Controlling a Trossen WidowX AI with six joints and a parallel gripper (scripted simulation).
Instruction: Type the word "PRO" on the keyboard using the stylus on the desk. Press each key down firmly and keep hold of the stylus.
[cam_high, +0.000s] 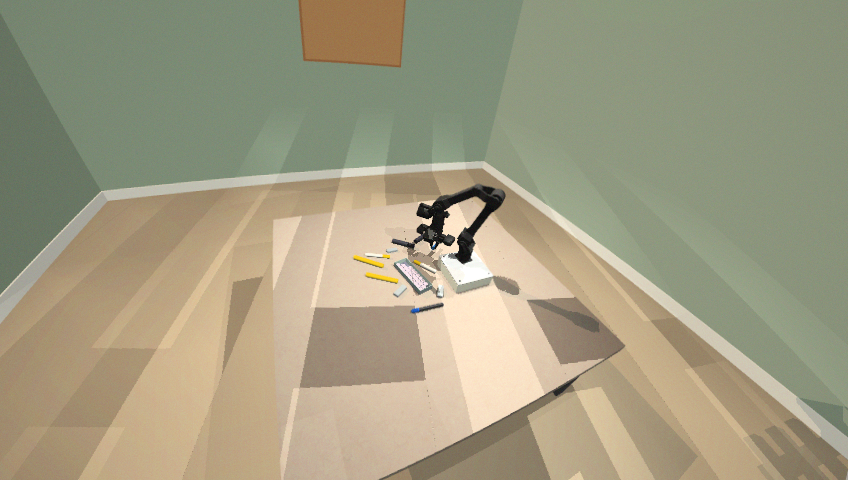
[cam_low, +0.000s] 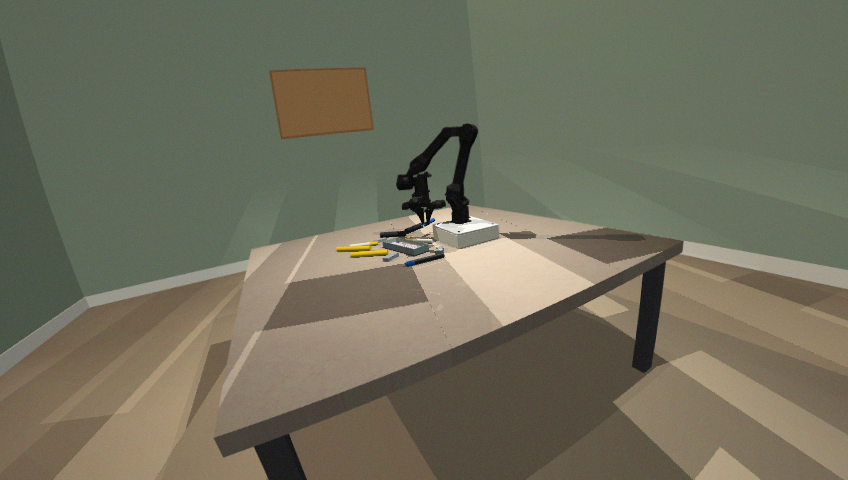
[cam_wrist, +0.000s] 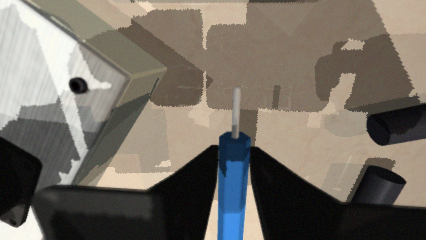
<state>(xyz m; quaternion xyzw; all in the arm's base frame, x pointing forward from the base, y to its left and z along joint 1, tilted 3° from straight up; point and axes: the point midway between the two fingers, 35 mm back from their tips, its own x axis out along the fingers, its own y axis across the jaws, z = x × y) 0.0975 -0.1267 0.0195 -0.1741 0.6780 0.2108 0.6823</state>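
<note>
My gripper tip is 3 cm short of the grey stylus tip and 2 cm to the right of it. Also, from my gripper tip: grey block: 25 cm ahead, 16 cm to the left, 5 cm below; then blue stylus: right at my gripper tip; then blue-capped dark pen: 28 cm to the left, 21 cm ahead, 4 cm below.
</note>
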